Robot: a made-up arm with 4 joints. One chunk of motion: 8 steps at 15 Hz.
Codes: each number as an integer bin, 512 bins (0 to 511) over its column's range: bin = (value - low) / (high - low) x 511, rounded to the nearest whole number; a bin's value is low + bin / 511 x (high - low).
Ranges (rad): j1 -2.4..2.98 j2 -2..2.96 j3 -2.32..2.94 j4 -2.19..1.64
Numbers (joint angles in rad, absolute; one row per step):
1: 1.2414 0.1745 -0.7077 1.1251
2: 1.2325 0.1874 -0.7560 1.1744
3: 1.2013 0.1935 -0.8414 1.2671
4: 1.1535 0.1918 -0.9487 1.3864
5: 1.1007 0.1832 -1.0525 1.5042
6: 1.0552 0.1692 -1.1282 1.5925
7: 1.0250 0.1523 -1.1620 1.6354
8: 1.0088 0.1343 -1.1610 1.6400
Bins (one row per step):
1: 346 224 157 442
2: 345 225 152 449
3: 342 226 144 461
4: 338 226 133 477
5: 333 225 123 493
6: 328 223 116 505
7: 325 222 112 510
8: 324 220 113 511

